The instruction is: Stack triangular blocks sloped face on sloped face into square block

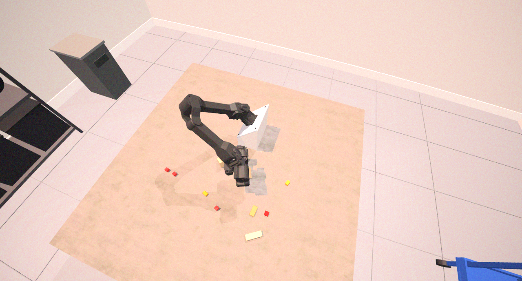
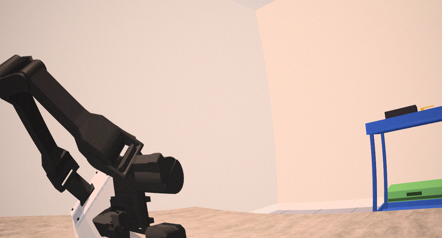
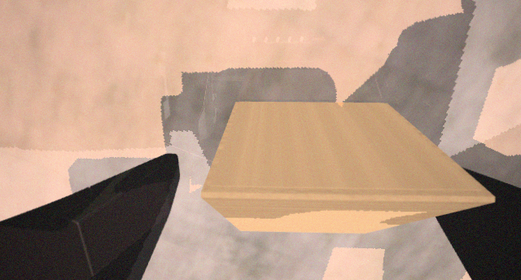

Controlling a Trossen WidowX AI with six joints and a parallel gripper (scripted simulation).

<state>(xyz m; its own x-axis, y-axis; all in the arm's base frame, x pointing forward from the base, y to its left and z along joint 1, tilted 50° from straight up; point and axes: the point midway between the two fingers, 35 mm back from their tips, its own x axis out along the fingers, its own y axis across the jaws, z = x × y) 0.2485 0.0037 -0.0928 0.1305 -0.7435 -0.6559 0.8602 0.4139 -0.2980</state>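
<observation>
My gripper tip is now 10 mm to the left of the wooden triangular block. Also, from my gripper tip: long block 240 mm ahead, 180 mm to the left, 10 mm below.
</observation>
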